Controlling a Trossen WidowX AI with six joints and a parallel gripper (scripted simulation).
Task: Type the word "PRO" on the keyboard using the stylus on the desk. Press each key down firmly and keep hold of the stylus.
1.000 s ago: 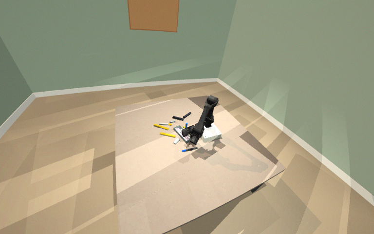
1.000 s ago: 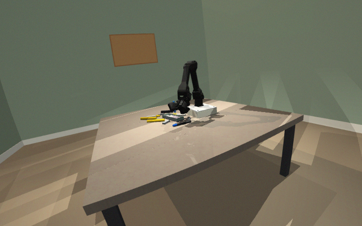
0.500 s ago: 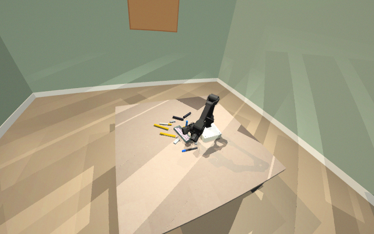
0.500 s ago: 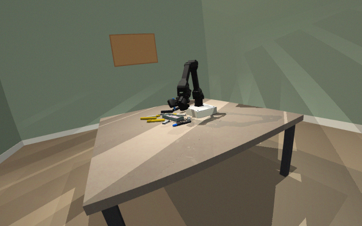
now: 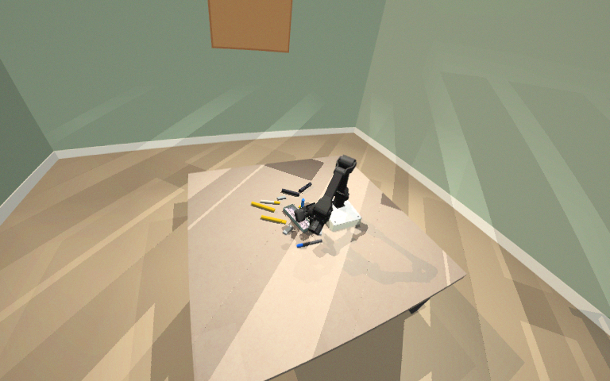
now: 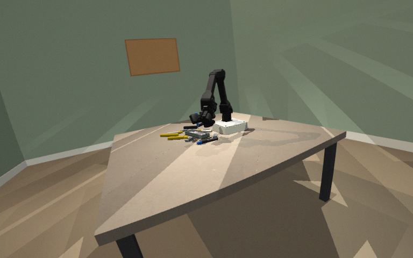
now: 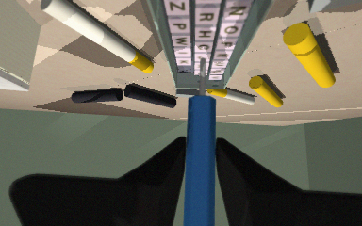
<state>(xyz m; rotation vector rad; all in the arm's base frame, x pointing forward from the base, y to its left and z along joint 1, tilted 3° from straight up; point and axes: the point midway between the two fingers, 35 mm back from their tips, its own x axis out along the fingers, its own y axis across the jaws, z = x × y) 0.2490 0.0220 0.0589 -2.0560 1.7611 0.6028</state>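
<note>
Now: gripper tip 90 mm short of the grey block, 40 mm to the right of it and 100 mm above it. Round my gripper tip: grey stylus tip (50 mm below); then blue stylus (20 mm below); then blue-capped dark pen (50 mm ahead, 160 mm to the left, 100 mm below).
</note>
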